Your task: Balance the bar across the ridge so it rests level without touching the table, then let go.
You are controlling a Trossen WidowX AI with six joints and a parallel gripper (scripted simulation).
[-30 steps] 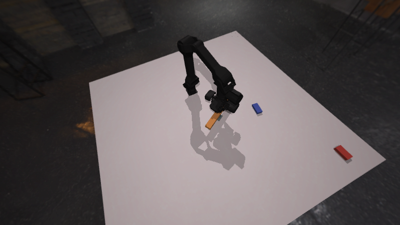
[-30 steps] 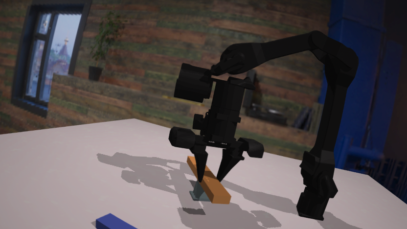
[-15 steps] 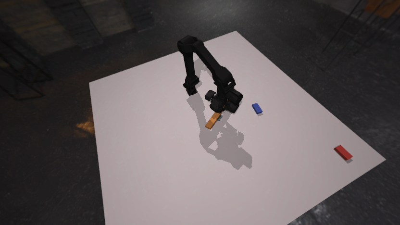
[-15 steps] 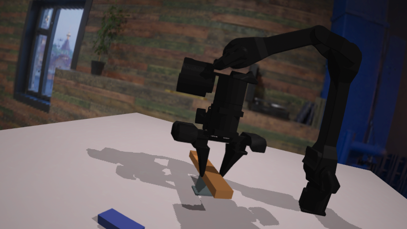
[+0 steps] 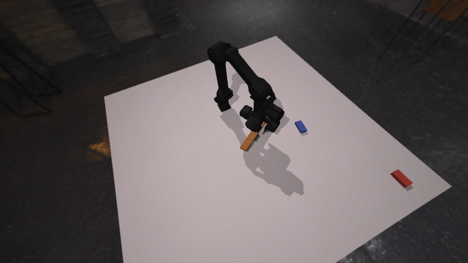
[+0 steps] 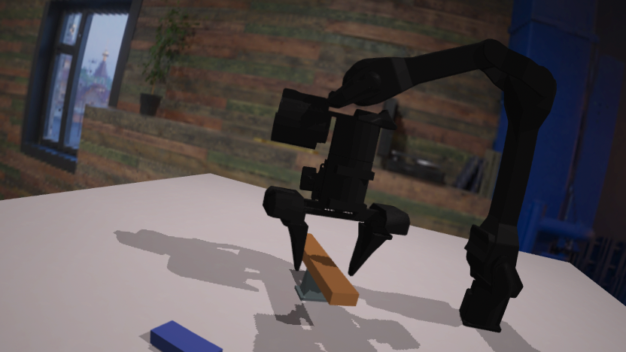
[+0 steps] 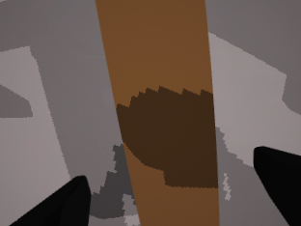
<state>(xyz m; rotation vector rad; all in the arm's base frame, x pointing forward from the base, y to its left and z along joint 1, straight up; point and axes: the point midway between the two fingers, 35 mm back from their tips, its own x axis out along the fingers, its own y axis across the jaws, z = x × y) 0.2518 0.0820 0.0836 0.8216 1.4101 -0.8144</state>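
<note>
The orange bar is 10 mm ahead of my gripper tip and 30 mm to the right of it. From my gripper tip the other things lie so: blue block 80 mm ahead, 210 mm to the left, 40 mm below; red block 490 mm ahead, 420 mm to the left, 40 mm below.
</note>
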